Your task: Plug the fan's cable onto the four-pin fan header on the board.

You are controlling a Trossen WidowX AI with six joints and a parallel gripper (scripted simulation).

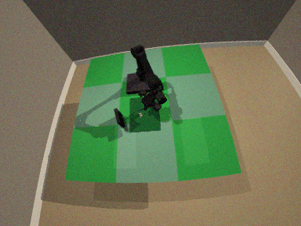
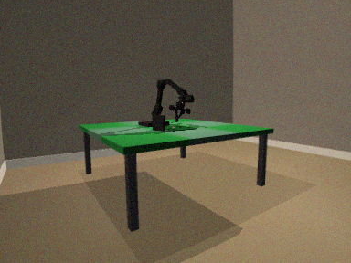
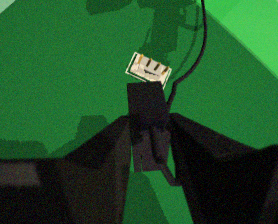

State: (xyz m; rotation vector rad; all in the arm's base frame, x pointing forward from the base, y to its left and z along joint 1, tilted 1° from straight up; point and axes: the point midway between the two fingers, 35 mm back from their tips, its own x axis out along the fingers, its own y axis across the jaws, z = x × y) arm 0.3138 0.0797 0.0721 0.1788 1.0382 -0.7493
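Now: the dark green board 1 cm ahead of my gripper tip, 2 cm to the right of it and 10 cm below it. From my gripper tip the other things lie so: black fan: 8 cm ahead, 19 cm to the right, 3 cm below; fan plug: 1 cm below.
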